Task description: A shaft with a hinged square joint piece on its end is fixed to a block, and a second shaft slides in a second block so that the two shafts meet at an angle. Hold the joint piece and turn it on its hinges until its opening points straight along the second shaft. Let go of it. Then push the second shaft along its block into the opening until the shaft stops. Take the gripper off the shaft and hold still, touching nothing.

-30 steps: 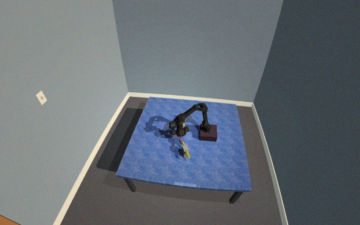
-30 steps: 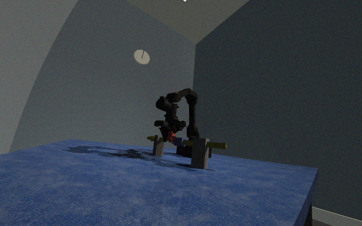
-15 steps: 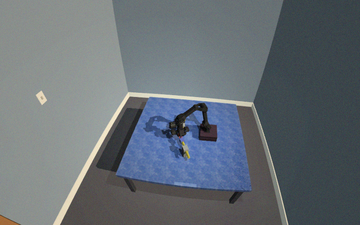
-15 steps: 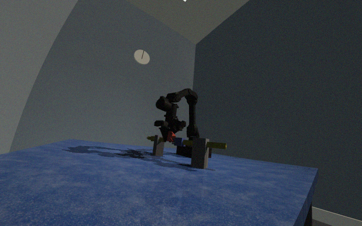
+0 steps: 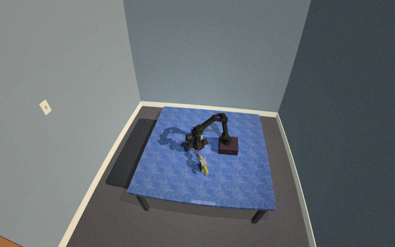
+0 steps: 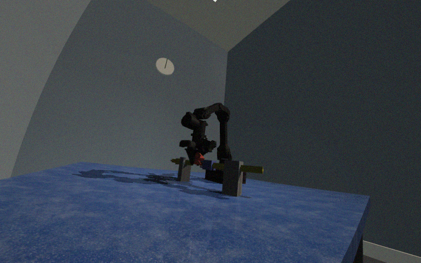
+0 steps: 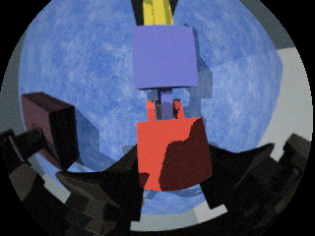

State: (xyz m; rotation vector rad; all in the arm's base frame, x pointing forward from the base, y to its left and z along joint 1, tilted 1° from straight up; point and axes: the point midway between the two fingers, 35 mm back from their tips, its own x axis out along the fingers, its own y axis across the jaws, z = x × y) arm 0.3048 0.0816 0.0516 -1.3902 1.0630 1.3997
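My gripper tip is 3 cm below the red joint piece and 1 cm to the right of it.
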